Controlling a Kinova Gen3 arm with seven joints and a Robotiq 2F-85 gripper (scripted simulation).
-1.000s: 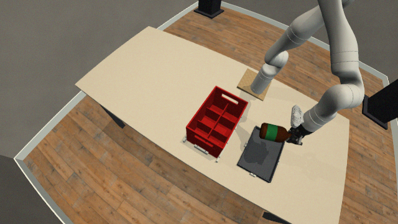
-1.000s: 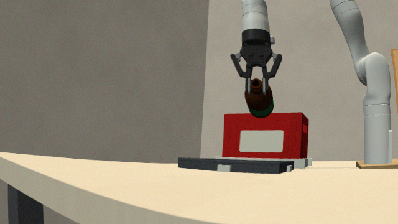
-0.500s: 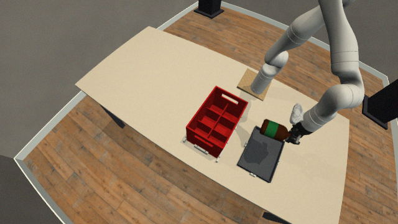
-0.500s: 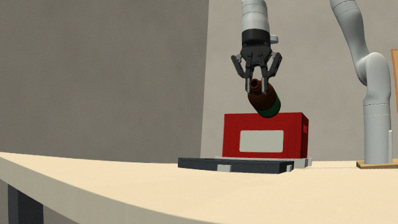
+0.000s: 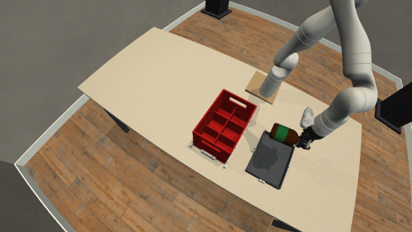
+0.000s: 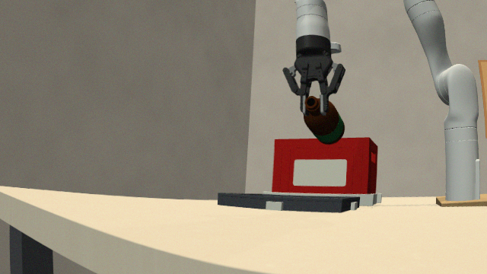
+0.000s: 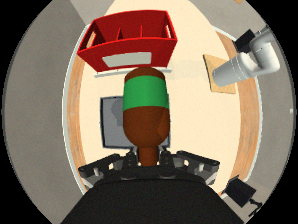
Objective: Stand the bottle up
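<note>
The brown bottle is 5 cm to the right of my hand, 1 cm below it and 1 cm ahead of it. Also, from my hand: dark grey tray 19 cm below, 5 cm ahead, 3 cm to the right; then red crate 32 cm to the right, 12 cm below, 9 cm ahead.
</note>
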